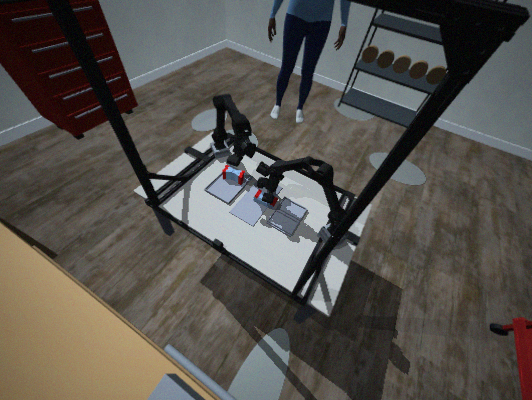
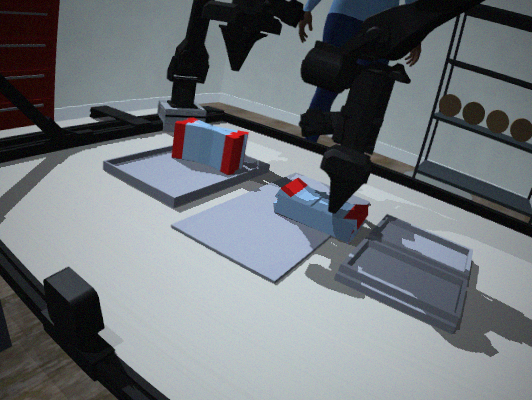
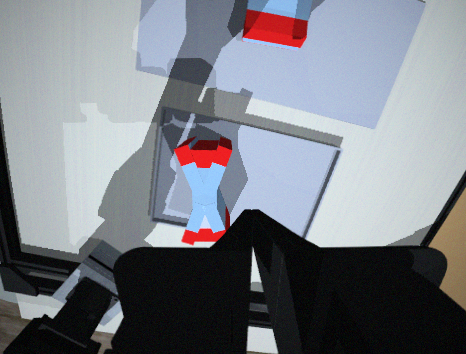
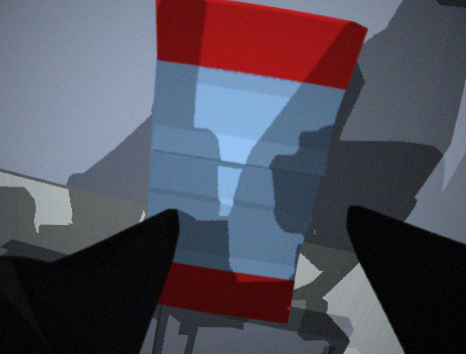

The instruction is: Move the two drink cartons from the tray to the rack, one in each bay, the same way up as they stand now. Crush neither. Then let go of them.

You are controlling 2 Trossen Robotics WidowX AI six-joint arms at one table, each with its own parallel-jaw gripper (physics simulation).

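Pixels of known places: left gripper, fingertip midpoint: (image 2: 234,70) (image 3: 250,216); right gripper, fingertip midpoint: (image 2: 335,203) (image 4: 262,218); left arm's base, origin of the base link: (image 1: 219,145) (image 2: 181,105) (image 3: 93,297).
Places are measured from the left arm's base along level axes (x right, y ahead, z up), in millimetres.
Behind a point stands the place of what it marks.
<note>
One blue drink carton with red ends (image 1: 233,175) {x 13, y 277, z -4 mm} (image 2: 206,144) {x 16, y 275, z -11 mm} (image 3: 203,189) {x -4, y 273, z 18 mm} lies on its side at the far edge of the grey tray (image 1: 222,190) {x 105, y 329, z -50 mm} (image 2: 137,183) {x 151, y 365, z -47 mm} (image 3: 302,133) {x 58, y 403, z -52 mm}; its middle is pinched in. The other carton (image 1: 259,194) {x -76, y 461, z -18 mm} (image 2: 308,206) {x -67, y 507, z -22 mm} (image 3: 275,24) {x -71, y 453, z -14 mm} (image 4: 238,116) {x -84, y 477, z -21 mm} lies on its side at the edge of a flat grey mat (image 1: 246,210) {x 30, y 515, z -52 mm} (image 2: 244,234) {x 33, y 523, z -52 mm} (image 3: 319,77) {x 11, y 470, z -52 mm}, next to the two-bay rack (image 1: 288,216) {x -169, y 652, z -37 mm} (image 2: 391,298) {x -78, y 693, z -46 mm}. My right gripper (image 1: 268,194) {x -121, y 498, z -23 mm} (image 2: 340,202) {x -121, y 498, z -23 mm} (image 4: 262,218) {x -121, y 498, z -23 mm} is open, with a finger on each side of this carton. My left gripper (image 1: 233,159) {x 3, y 325, z 133 mm} (image 2: 238,59) {x 3, y 325, z 133 mm} (image 3: 250,216) {x 3, y 325, z 133 mm} is shut and empty, high above the tray.
A person (image 1: 304,48) stands beyond the table. A dark shelf unit (image 1: 383,107) with round discs stands at the back right, a red drawer cabinet (image 1: 90,59) at the back left. Black frame posts (image 1: 114,115) {x 468, y 303, z 505 mm} rise from the table's corners.
</note>
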